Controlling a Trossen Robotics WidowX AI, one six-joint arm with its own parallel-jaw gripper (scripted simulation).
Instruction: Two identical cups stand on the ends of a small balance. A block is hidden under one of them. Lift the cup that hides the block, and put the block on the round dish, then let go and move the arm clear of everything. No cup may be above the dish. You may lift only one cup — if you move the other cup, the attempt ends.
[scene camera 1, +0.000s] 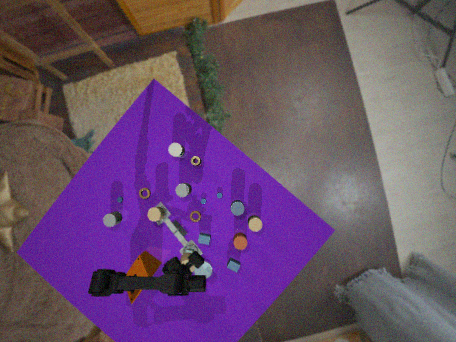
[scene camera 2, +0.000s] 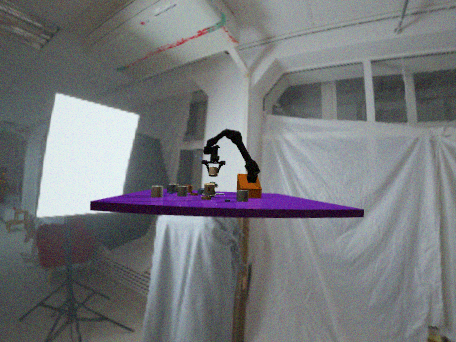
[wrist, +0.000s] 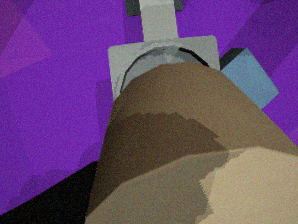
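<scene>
Tan cup (wrist: 181, 136), carried by my gripper.
</scene>
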